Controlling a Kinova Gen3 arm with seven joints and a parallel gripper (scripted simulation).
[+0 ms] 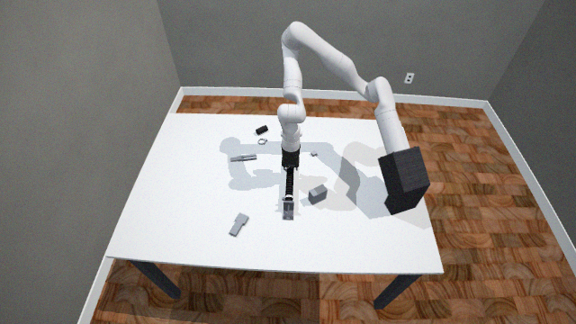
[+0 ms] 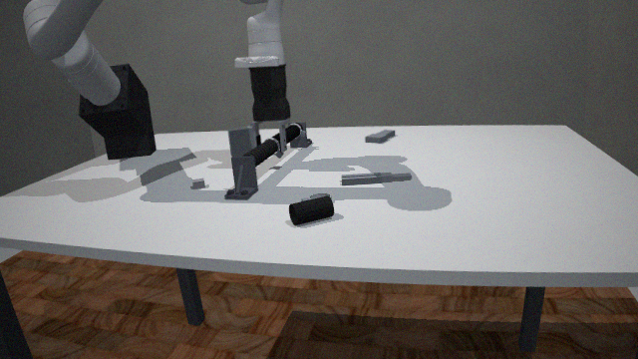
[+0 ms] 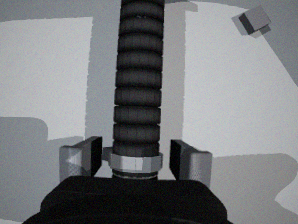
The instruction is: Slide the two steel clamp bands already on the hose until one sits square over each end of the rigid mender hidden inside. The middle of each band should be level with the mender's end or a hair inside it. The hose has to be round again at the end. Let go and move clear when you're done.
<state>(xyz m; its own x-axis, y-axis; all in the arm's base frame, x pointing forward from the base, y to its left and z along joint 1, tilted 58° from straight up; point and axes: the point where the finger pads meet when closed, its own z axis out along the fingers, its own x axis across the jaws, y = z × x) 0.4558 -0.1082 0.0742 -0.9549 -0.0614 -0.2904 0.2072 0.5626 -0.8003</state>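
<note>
Right now the grey block is 9 cm behind my hand, 16 cm to the left of it and 2 cm below it. The rest, counted from my hand: short black hose piece 10 cm ahead, 30 cm to the right, 4 cm below; then flat grey piece 26 cm ahead, 23 cm to the left, 5 cm below; then small grey piece 14 cm behind, 10 cm to the right, 5 cm below.
</note>
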